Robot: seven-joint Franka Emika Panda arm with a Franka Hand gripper.
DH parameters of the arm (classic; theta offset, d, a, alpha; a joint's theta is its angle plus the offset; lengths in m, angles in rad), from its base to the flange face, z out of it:
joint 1: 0 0.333 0 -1.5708
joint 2: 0 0 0 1.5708
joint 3: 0 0.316 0.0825 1.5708
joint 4: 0 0 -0.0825 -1.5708
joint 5: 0 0.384 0 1.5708
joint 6: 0 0 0.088 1.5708
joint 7: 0 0.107 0 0
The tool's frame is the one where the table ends.
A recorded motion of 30 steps. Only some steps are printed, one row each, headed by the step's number.
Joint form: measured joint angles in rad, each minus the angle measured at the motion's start. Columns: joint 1, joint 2, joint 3, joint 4, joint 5, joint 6, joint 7.
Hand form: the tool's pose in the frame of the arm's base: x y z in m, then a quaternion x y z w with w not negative. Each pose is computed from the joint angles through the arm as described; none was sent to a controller.
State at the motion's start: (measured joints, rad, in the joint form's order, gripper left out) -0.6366 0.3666 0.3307 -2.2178 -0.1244 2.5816 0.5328
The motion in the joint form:
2: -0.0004 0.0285 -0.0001 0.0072 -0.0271 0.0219 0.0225
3: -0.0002 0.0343 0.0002 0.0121 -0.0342 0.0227 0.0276
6: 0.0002 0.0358 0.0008 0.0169 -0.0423 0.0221 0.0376
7: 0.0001 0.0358 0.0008 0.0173 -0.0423 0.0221 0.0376
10: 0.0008 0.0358 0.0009 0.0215 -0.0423 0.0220 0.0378
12: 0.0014 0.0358 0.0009 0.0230 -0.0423 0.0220 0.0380
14: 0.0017 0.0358 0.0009 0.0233 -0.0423 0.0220 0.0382
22: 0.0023 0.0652 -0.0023 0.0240 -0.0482 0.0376 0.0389
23: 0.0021 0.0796 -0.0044 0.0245 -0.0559 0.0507 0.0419
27: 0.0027 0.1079 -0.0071 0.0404 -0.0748 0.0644 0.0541
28: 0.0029 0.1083 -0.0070 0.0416 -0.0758 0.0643 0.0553
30: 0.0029 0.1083 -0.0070 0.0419 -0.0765 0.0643 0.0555
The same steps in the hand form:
2: 0.5309 -0.1622 0.2096 -0.92881 0.36961 -0.00992 0.02442
3: 0.5323 -0.1623 0.2085 -0.92897 0.36926 -0.01029 0.02361
6: 0.5340 -0.1623 0.2094 -0.92849 0.37051 -0.01202 0.02196
7: 0.5341 -0.1624 0.2095 -0.92846 0.37058 -0.01222 0.02197
10: 0.5357 -0.1627 0.2111 -0.92846 0.37050 -0.01425 0.02208
12: 0.5363 -0.1626 0.2116 -0.92849 0.37038 -0.01499 0.02213
14: 0.5365 -0.1625 0.2117 -0.92850 0.37035 -0.01513 0.02214
22: 0.5348 -0.1620 0.1976 -0.92866 0.36995 -0.00912 0.02522
23: 0.5343 -0.1622 0.1913 -0.92879 0.36958 -0.00915 0.02599
27: 0.5378 -0.1636 0.1829 -0.92867 0.36982 -0.01091 0.02616
28: 0.5382 -0.1636 0.1831 -0.92863 0.36991 -0.01131 0.02601
30: 0.5383 -0.1636 0.1832 -0.92870 0.36974 -0.01150 0.02585

